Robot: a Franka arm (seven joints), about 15 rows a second.
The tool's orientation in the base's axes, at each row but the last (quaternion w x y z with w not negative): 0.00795 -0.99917 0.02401 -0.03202; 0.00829 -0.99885 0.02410 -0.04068; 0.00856 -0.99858 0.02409 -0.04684; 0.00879 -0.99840 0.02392 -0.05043; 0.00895 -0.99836 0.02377 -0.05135; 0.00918 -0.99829 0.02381 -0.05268; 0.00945 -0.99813 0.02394 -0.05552; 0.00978 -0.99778 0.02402 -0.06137; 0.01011 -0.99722 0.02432 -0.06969
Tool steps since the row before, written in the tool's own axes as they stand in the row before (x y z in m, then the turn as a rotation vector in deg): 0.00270 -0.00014 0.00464 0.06 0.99 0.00; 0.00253 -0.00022 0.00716 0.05 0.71 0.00; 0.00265 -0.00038 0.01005 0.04 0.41 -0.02; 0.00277 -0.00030 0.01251 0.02 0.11 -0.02; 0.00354 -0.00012 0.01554 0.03 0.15 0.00; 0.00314 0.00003 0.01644 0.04 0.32 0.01; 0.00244 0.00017 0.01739 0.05 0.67 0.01; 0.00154 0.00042 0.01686 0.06 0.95 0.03; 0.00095 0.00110 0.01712 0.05 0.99 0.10
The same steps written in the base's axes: 0.00300 0.00008 -0.00446 0.01 -0.99 -0.01; 0.00311 0.00020 -0.00693 0.02 -0.71 -0.01; 0.00360 0.00040 -0.00975 0.02 -0.41 0.02; 0.00403 0.00035 -0.01216 0.01 -0.11 0.02; 0.00512 0.00019 -0.01509 0.02 -0.15 0.00; 0.00485 0.00008 -0.01602 0.03 -0.32 -0.01; 0.00435 -0.00001 -0.01701 0.02 -0.67 -0.02; 0.00358 -0.00022 -0.01655 0.02 -0.95 -0.04; 0.00328 -0.00086 -0.01684 0.02 -0.99 -0.12
